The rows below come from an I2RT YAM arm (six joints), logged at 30 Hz.
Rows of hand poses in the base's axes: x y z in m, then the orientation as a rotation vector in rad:
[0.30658 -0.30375 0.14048 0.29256 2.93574 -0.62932]
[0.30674 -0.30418 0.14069 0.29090 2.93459 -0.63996]
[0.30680 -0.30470 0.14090 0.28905 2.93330 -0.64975]
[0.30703 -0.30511 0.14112 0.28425 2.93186 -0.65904]
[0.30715 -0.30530 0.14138 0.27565 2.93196 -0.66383]
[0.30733 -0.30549 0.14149 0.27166 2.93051 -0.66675]
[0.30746 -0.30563 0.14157 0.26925 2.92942 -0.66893]
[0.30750 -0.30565 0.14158 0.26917 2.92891 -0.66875]
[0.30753 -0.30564 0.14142 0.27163 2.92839 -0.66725]
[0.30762 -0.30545 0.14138 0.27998 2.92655 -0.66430]
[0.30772 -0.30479 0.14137 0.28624 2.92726 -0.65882]
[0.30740 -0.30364 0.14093 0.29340 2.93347 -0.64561]
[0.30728 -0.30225 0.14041 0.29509 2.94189 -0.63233]
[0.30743 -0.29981 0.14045 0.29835 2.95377 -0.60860]
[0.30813 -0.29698 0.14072 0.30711 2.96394 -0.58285]
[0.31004 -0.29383 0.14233 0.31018 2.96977 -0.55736]
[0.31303 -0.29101 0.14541 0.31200 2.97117 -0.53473]
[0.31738 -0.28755 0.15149 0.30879 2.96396 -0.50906]
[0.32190 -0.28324 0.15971 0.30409 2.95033 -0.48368]
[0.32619 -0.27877 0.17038 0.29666 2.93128 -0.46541]
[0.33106 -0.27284 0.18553 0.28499 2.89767 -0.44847]
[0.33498 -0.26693 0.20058 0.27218 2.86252 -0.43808]
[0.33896 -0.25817 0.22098 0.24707 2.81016 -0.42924]
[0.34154 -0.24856 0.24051 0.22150 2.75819 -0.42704]
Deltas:
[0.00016 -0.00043 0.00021 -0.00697 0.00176 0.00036]
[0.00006 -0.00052 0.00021 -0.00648 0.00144 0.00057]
[0.00023 -0.00041 0.00022 -0.00635 0.00136 0.00258]
[0.00012 -0.00019 0.00026 -0.00337 0.00187 0.00525]
[0.00018 -0.00019 0.00011 -0.00234 -0.00035 0.00259]
[0.00013 -0.00014 0.00008 -0.00172 -0.00030 0.00156]
[0.00004 -0.00002 0.00001 -0.00001 -0.00052 0.00014]
[0.00003 0.00001 -0.00016 0.00094 -0.00104 -0.00142]
[0.00009 0.00019 -0.00004 0.00183 -0.00303 -0.00499]
[0.00010 0.00066 -0.00001 0.00389 -0.00115 -0.00376]
[-0.00032 0.00115 -0.00044 0.01002 0.00200 -0.00445]
[-0.00012 0.00139 -0.00052 0.01028 0.00442 -0.00114]
[0.00015 0.00244 0.00004 0.01761 0.00506 -0.00181]
[0.00070 0.00283 0.00027 0.01869 0.00294 -0.00512]
[0.00191 0.00315 0.00161 0.01730 -0.00073 -0.00092]
[0.00299 0.00282 0.00308 0.01452 -0.00406 0.00014]
[0.00435 0.00346 0.00608 0.01445 -0.01278 0.00450]
[0.00452 0.00431 0.00822 0.01302 -0.01871 0.00605]
[0.00429 0.00447 0.01067 0.00742 -0.02225 0.00785]
[0.00487 0.00593 0.01515 0.00359 -0.03594 0.01182]
[0.00392 0.00591 0.01505 -0.00092 -0.03601 0.01226]
[0.00398 0.00876 0.02040 -0.00621 -0.05208 0.02200]
[0.00258 0.00961 0.01953 -0.01070 -0.05019 0.02189]

